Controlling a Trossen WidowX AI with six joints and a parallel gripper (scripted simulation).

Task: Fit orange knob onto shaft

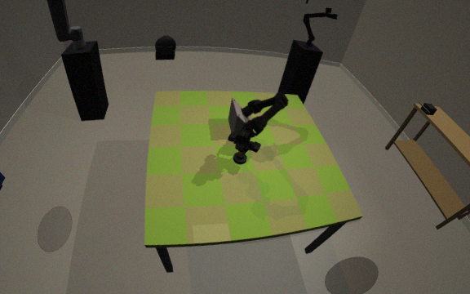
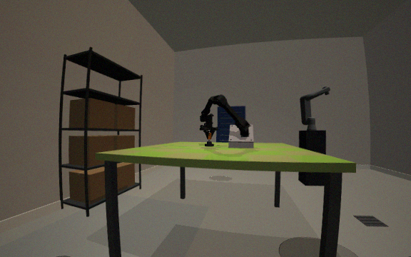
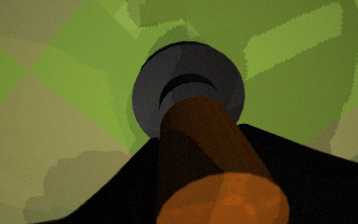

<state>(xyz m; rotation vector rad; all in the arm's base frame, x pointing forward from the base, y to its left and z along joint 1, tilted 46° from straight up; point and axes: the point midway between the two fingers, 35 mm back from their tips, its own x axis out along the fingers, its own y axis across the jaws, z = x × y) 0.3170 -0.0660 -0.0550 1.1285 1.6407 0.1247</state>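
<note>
The orange knob lies 3 cm above my gripper tip. Round my gripper tip: round pedestal: 4 cm below.
</note>
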